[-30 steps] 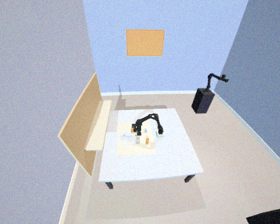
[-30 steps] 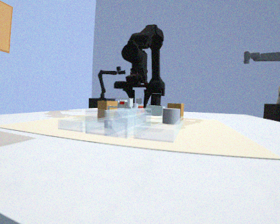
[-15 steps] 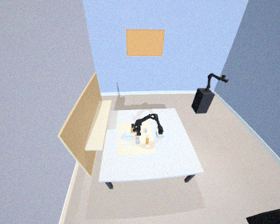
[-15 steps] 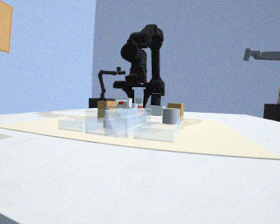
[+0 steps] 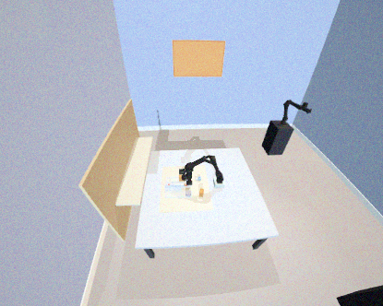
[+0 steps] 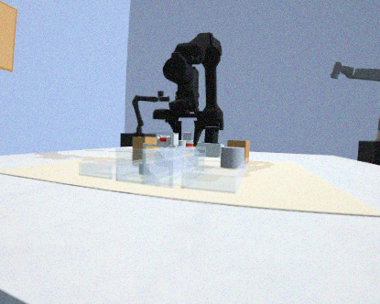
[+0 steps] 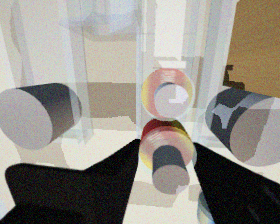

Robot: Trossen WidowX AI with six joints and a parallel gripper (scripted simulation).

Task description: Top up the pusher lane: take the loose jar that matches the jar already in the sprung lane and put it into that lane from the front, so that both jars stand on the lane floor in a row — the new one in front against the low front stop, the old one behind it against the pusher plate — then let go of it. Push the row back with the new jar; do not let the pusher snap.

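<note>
Right now my gripper tip is 5 cm short of the cream mat and 5 cm above it. Also, from my gripper tip: orange-brown block (8 cm ahead, 8 cm to the right, 1 cm below); clear sprung lane fixture (15 cm ahead, 2 cm to the left, 3 cm below).
</note>
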